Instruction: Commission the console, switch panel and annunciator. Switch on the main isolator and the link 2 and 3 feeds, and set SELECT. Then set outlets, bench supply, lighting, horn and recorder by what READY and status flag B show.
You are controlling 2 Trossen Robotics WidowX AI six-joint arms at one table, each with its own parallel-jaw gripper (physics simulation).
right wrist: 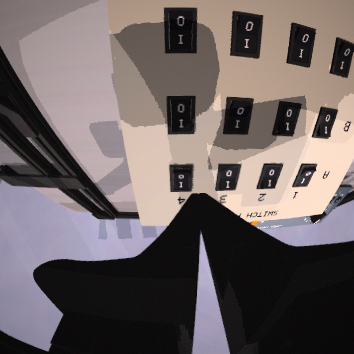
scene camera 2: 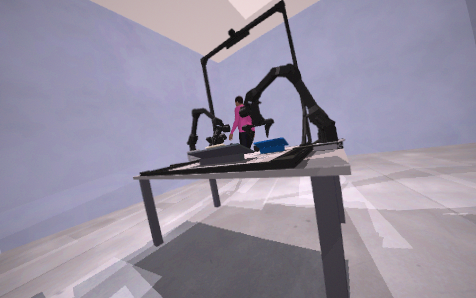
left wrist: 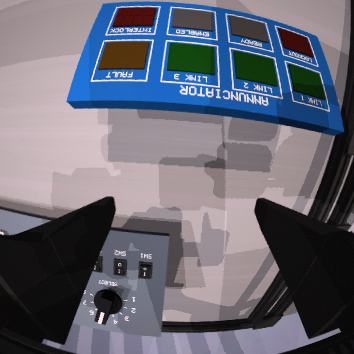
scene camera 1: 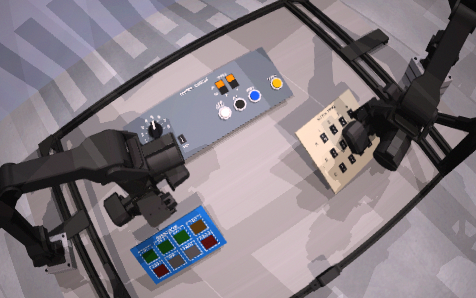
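Seen in the pictures: left gripper, fingertip midpoint: (scene camera 2: 260,139) (left wrist: 185,204); right gripper, fingertip midpoint: (right wrist: 197,199) (scene camera 1: 352,114); left arm's base, link origin: (scene camera 2: 329,141) (scene camera 1: 54,253); right arm's base, link origin: (scene camera 2: 193,150).
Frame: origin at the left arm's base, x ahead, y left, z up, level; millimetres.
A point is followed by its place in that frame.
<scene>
The grey console (scene camera 1: 200,125) @(y 194, x 492, z 28 mm) (scene camera 2: 220,154) @(y 212, x 522, z 21 mm) (left wrist: 150,310) @(y 206, x 330, z 49 mm) has the SELECT knob (scene camera 1: 155,130) @(y 202, x 388, z 64 mm) (left wrist: 108,301) @(y 188, x 383, z 58 mm), its pointer between 4 and 6. Its two status flags (scene camera 1: 226,81) @(y 276, x 585, z 52 mm) show orange upper halves. The blue annunciator (scene camera 1: 215,226) @(y -50, x 454, z 29 mm) (scene camera 2: 270,146) @(y -81, x 373, z 10 mm) (left wrist: 150,95) @(y -21, x 391, z 53 mm) has dark green LINK tiles, dim FAULT, dark red LOCKOUT and INTERLOCK, grey READY and ENABLED. My left gripper (scene camera 1: 150,200) @(y 32, x 351, z 68 mm) (scene camera 2: 258,131) @(y 32, x 351, z 68 mm) (left wrist: 185,204) @(y 32, x 351, z 68 mm) is open and empty above, between console and annunciator. My right gripper (scene camera 1: 356,116) @(y 68, x 825, z 86 mm) (right wrist: 197,199) @(y 68, x 825, z 86 mm) is shut and empty over the beige switch panel (scene camera 1: 312,135) @(y 56, x 715, z 77 mm) (right wrist: 145,150) @(y 70, x 857, z 57 mm), near A3 and A4. Rocker positions are hard to read.
White, black, blue and yellow buttons (scene camera 1: 254,95) @(y 222, x 637, z 35 mm) line the console's near side. SW1 (left wrist: 145,270) @(y 155, x 351, z 27 mm) and SW2 (left wrist: 120,267) @(y 162, x 380, z 27 mm) sit beside SELECT. A black frame (scene camera 1: 175,65) @(y 463, x 465, z -21 mm) borders the table. A person in pink (scene camera 2: 243,120) stands behind the table in scene camera 2.
</scene>
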